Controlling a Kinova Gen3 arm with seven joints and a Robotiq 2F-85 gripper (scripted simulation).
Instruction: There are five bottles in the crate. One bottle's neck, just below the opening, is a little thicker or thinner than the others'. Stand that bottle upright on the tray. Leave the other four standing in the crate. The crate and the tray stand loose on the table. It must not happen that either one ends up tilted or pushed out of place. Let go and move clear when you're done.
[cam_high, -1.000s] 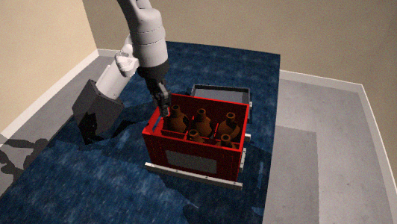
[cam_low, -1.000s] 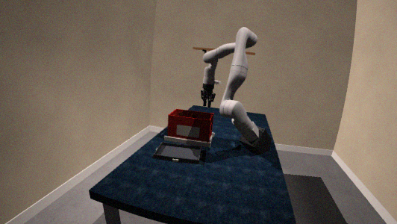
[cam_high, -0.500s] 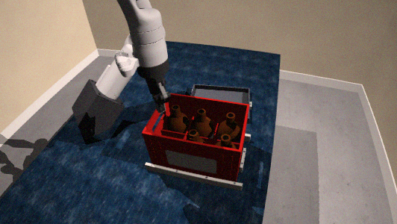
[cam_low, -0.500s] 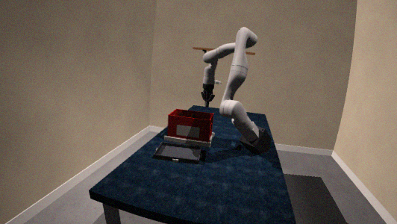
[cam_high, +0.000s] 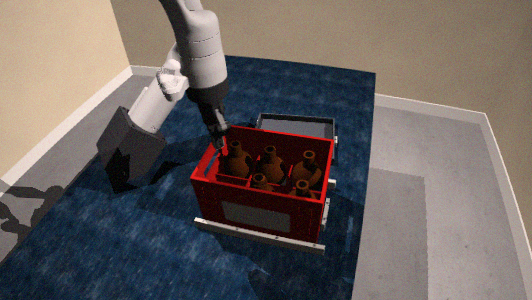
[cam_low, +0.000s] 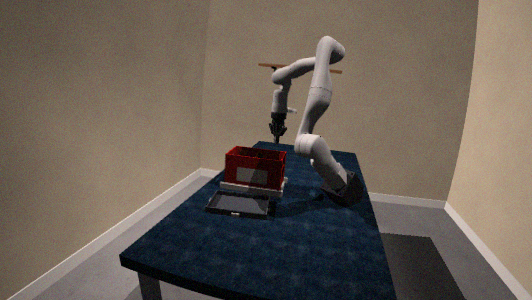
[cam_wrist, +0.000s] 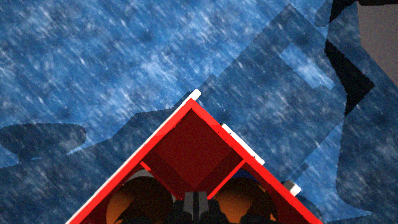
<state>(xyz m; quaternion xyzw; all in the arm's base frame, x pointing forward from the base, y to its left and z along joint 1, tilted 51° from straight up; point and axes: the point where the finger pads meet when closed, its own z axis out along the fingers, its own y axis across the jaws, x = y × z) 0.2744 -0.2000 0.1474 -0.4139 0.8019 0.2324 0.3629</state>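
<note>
The crate is 7 cm ahead of my hand, 6 cm to the left of it and 16 cm below it. Also, from my hand: grey tray 2 cm behind, 32 cm to the left, 23 cm below.
</note>
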